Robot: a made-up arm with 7 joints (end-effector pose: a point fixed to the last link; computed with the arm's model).
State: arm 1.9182 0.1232 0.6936 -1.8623 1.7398 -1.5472 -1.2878
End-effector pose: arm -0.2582 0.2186 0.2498 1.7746 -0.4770 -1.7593
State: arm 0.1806 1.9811 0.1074 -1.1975 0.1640 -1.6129 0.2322
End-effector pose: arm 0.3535 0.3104 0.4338 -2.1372 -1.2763 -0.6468
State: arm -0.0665 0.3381 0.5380 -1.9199 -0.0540 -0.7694 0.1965
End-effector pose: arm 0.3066 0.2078 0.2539 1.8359 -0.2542 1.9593
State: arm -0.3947 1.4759 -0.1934 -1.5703 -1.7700 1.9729 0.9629
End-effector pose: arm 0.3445 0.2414 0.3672 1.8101 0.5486 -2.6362
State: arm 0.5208 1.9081 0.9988 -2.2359 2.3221 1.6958 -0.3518
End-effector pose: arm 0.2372 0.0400 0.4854 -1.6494 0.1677 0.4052
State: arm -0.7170 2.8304 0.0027 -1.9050 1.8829 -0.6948 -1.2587
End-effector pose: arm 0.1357 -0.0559 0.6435 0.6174 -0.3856 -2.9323
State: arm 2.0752 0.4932 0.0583 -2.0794 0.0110 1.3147 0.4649
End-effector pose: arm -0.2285 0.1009 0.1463 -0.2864 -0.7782 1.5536
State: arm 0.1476 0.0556 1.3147 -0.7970 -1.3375 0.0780 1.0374
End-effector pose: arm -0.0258 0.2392 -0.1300 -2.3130 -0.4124 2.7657
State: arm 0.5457 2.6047 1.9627 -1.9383 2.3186 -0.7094 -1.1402
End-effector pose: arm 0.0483 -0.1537 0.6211 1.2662 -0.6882 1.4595
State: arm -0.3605 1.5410 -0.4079 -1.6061 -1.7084 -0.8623 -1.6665
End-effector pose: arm 0.3524 0.2184 0.2962 -1.7965 0.6139 2.7563
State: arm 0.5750 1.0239 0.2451 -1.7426 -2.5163 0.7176 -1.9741
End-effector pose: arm 0.2338 0.3186 0.1325 2.6425 0.6126 1.1188
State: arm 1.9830 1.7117 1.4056 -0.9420 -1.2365 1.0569 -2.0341
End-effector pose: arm 0.1468 0.4996 0.3486 2.1580 0.3803 1.6273
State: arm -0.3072 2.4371 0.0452 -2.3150 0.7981 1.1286 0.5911
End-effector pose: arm 0.2181 0.0125 0.4446 -3.0546 -1.2721 2.0034
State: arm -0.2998 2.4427 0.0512 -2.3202 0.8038 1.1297 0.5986
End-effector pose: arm 0.2176 0.0112 0.4430 -3.0334 -1.2716 1.9825
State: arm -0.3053 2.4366 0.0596 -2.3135 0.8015 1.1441 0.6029
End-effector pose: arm 0.2170 0.0104 0.4461 -3.0901 -1.2566 2.0440
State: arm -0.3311 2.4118 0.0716 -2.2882 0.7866 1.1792 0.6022
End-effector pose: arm 0.2158 0.0103 0.4568 3.0488 -1.2115 2.2007
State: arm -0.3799 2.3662 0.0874 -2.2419 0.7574 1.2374 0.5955
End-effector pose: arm 0.2128 0.0117 0.4759 2.8857 -1.1193 2.3888
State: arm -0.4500 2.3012 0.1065 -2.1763 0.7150 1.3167 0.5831
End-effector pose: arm 0.2065 0.0156 0.5021 2.7795 -0.9761 2.5384
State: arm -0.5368 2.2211 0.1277 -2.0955 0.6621 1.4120 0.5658
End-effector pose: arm 0.1957 0.0232 0.5325 2.7501 -0.7963 2.6355
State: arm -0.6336 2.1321 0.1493 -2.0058 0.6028 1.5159 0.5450
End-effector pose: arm 0.1808 0.0349 0.5633 2.7853 -0.6034 2.6947
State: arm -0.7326 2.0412 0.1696 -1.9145 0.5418 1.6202 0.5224
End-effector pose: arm 0.1639 0.0501 0.5906 2.8655 -0.4212 2.7322
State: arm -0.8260 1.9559 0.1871 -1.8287 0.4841 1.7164 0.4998
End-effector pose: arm 0.1478 0.0670 0.6122 2.9695 -0.2678 2.7577
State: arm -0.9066 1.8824 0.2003 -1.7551 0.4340 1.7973 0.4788
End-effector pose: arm 0.1349 0.0830 0.6276 3.0762 -0.1532 2.7752
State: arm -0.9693 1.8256 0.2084 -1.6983 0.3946 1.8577 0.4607
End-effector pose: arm 0.1263 0.0961 0.6375 -3.1166 -0.0778 2.7865
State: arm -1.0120 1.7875 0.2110 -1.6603 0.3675 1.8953 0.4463
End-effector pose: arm 0.1218 0.1051 0.6432 -3.0546 -0.0364 2.7925
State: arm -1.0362 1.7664 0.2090 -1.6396 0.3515 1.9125 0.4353
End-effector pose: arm 0.1203 0.1100 0.6459 -3.0226 -0.0206 2.7948
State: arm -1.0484 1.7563 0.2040 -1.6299 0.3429 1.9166 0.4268
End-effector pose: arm 0.1206 0.1124 0.6468 -3.0109 -0.0196 2.7951
